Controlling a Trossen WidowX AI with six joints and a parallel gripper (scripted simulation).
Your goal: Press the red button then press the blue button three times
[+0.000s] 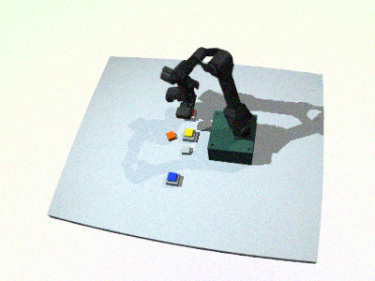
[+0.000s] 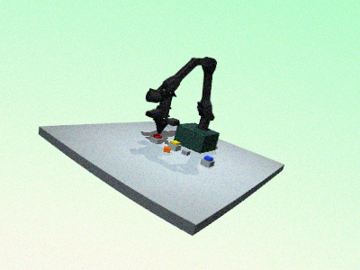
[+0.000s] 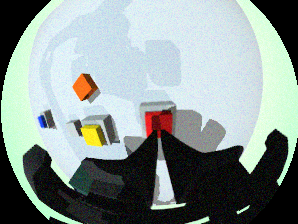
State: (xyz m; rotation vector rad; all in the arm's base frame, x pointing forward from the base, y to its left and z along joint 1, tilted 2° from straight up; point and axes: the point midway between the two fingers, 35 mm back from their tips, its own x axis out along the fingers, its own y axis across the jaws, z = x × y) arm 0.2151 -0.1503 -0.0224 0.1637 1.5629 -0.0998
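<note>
Right now the red button is 10 mm below my gripper tip. From my gripper tip the other things lie so: grey block (20 mm ahead, 170 mm to the left, 30 mm below); orange block (80 mm ahead, 100 mm to the left, 30 mm below); yellow button (100 mm to the left, 10 mm below).
</note>
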